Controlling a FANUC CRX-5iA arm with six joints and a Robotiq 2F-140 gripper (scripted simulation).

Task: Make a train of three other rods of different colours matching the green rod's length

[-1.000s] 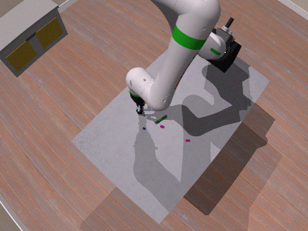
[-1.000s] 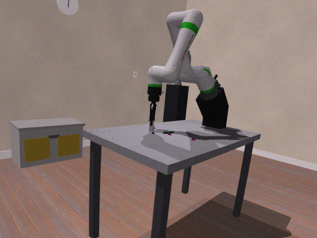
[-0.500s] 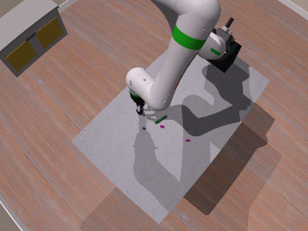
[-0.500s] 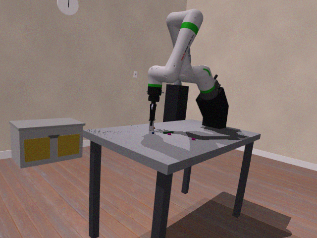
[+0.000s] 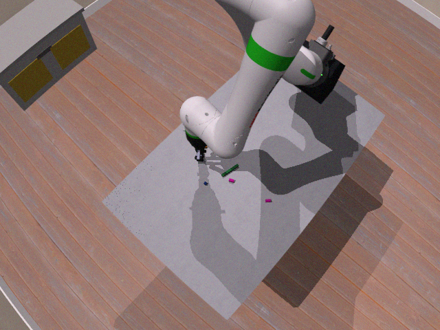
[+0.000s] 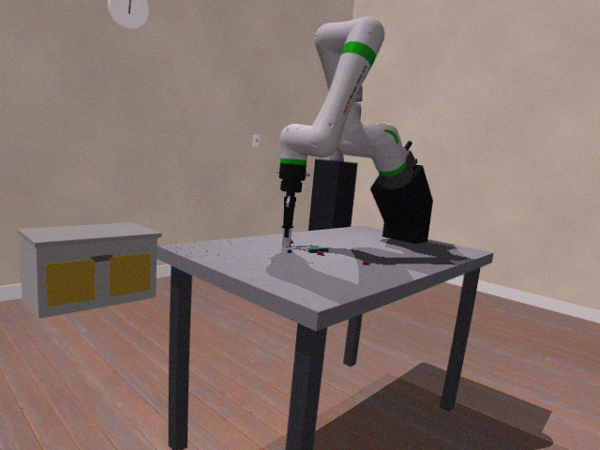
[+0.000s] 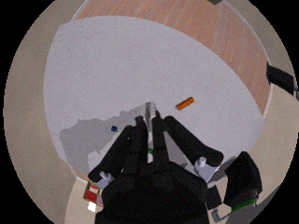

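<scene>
The grey rod is 30 mm below my hand. From my hand the other things lie so: small blue rod 60 mm ahead, 80 mm to the left, 30 mm below; orange rod 70 mm behind, 40 mm to the right, 30 mm below; green rod 40 mm behind, 120 mm to the left, 30 mm below.
</scene>
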